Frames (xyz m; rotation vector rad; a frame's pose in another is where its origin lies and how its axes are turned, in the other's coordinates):
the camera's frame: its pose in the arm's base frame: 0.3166 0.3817 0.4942 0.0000 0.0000 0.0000
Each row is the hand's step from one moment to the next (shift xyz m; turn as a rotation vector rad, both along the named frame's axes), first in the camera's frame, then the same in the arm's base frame.
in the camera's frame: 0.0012 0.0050 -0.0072 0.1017 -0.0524 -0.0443
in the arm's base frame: 0.0012 0.0050 -0.0072 0.1017 -0.0524 -0.0443
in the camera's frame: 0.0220 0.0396 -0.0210 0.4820 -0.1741 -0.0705
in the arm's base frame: 0.0220 0.0396 -0.0210 0.4820 -0.1741 -0.0705
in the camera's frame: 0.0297 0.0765 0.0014 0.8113 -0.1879 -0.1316
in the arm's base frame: 0.0297 0.0765 0.0014 0.8113 -0.1879 -0.1316
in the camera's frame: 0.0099 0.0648 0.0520 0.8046 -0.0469 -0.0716
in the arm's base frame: 0.0099 0.0648 0.0520 0.8046 -0.0469 -0.0716
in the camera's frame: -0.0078 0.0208 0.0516 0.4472 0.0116 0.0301
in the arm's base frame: -0.0078 0.0208 0.0516 0.4472 0.0116 0.0301
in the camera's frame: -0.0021 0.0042 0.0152 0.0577 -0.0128 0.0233
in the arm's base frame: -0.0021 0.0042 0.0152 0.0577 -0.0128 0.0233
